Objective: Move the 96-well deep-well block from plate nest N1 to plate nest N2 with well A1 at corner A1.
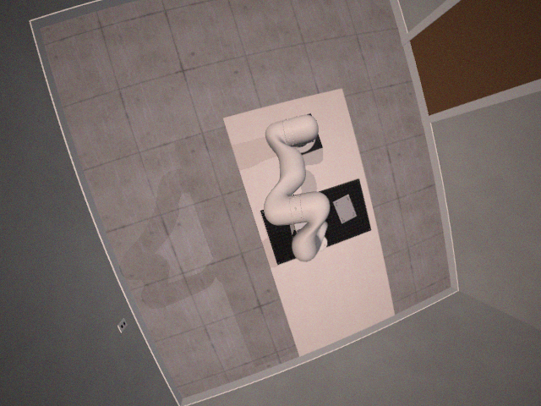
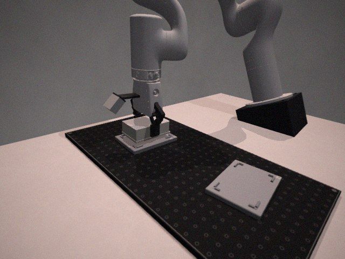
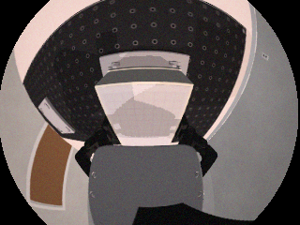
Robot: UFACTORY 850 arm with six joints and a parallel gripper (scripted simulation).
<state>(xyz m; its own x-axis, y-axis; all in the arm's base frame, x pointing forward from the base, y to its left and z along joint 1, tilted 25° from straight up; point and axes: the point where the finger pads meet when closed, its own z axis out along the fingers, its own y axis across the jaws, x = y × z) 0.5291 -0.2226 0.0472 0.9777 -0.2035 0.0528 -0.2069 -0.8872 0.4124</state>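
Right now my hand is 40 mm above the nest N2. Also, from my hand: deep-well block (right at my hand); nest N1 (330 mm to the left, 40 mm below, 20 mm ahead).
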